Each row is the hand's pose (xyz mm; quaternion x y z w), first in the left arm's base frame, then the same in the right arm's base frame.
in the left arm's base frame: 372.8 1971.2 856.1 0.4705 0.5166 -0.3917 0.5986
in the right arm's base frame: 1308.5 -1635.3 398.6 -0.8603 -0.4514 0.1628 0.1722
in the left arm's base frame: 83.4 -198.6 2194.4 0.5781 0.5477 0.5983 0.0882
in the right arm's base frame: -783.8 -2173.6 -985.4 -0.6834 0.3049 -0.6433 0.1620
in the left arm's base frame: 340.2 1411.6 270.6 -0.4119 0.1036 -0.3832 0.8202
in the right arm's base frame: 1195.5 -948.0 -16.0 0.3215 0.5705 -0.4429 0.6124
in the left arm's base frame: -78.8 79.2 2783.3 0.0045 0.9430 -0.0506 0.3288
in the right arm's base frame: -974.1 -2723.7 -651.5 0.5984 0.6301 0.4882 0.0805
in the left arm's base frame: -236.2 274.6 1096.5 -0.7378 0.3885 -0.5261 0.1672
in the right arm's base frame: -236.9 -1198.6 -454.8 -0.2243 0.9042 -0.0409 0.3610
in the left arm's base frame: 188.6 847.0 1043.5 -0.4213 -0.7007 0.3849 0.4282
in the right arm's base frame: 418.4 -1445.7 -311.9 -0.1974 -0.4751 -0.3805 0.7685
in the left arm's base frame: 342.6 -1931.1 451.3 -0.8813 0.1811 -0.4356 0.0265
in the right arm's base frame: -923.7 -230.7 -2506.1 -0.4805 0.7608 -0.0595 0.4320
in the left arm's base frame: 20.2 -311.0 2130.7 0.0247 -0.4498 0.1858 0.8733
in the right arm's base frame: -867.2 -2065.1 -1029.3 0.4560 -0.3208 -0.5476 0.6240
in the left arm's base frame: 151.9 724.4 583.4 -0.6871 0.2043 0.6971 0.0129
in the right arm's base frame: 516.2 -985.4 -393.6 -0.2525 -0.0838 0.6208 0.7374
